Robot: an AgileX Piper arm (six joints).
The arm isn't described. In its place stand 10 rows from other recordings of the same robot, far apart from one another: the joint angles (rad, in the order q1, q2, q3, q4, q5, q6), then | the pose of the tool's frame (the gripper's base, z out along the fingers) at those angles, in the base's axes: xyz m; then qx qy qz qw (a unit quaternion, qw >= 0).
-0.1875 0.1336 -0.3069 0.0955 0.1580 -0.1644 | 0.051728 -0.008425 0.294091 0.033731 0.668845 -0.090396 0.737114
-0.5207 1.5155 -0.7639 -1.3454 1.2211 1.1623 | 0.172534 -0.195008 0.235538 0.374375 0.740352 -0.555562 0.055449
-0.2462 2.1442 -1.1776 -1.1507 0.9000 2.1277 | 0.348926 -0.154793 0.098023 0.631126 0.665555 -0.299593 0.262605
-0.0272 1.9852 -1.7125 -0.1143 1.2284 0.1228 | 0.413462 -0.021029 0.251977 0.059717 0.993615 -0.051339 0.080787
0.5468 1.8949 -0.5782 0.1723 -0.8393 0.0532 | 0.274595 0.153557 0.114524 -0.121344 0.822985 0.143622 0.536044
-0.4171 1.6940 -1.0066 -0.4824 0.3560 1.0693 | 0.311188 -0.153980 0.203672 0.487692 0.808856 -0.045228 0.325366
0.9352 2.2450 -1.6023 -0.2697 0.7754 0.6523 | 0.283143 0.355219 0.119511 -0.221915 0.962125 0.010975 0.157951
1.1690 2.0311 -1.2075 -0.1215 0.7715 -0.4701 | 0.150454 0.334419 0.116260 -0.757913 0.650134 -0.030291 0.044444
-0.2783 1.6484 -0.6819 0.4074 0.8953 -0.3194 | 0.222428 -0.034287 0.137017 -0.121845 -0.976955 -0.167123 0.052754
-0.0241 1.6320 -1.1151 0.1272 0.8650 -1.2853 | 0.318090 0.001121 0.230991 -0.555235 0.818524 -0.041119 0.141567
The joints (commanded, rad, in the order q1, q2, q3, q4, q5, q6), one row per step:
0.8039 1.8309 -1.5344 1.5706 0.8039 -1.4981
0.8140 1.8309 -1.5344 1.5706 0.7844 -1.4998
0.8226 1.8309 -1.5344 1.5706 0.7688 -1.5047
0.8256 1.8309 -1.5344 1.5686 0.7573 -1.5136
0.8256 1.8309 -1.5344 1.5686 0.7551 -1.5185
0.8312 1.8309 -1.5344 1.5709 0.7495 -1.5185
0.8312 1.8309 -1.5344 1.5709 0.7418 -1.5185
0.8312 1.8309 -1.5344 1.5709 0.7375 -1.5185
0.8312 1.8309 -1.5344 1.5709 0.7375 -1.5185
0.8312 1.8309 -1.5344 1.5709 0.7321 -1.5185
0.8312 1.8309 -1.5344 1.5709 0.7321 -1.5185
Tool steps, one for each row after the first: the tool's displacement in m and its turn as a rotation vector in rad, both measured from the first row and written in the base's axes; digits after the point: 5 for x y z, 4 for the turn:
-0.00178 0.00251 -0.00026 -0.0027 -0.0046 -0.0087
-0.00341 0.00461 -0.00047 -0.0047 -0.0118 -0.0147
-0.00345 0.00532 -0.00074 -0.0074 -0.0238 -0.0212
-0.00326 0.00532 -0.00077 -0.0076 -0.0290 -0.0226
-0.00472 0.00670 -0.00070 -0.0068 -0.0282 -0.0230
-0.00403 0.00669 -0.00080 -0.0080 -0.0294 -0.0305
-0.00364 0.00669 -0.00086 -0.0087 -0.0300 -0.0347
-0.00364 0.00669 -0.00086 -0.0087 -0.0300 -0.0347
-0.00315 0.00668 -0.00092 -0.0095 -0.0308 -0.0399
-0.00315 0.00668 -0.00092 -0.0095 -0.0308 -0.0399

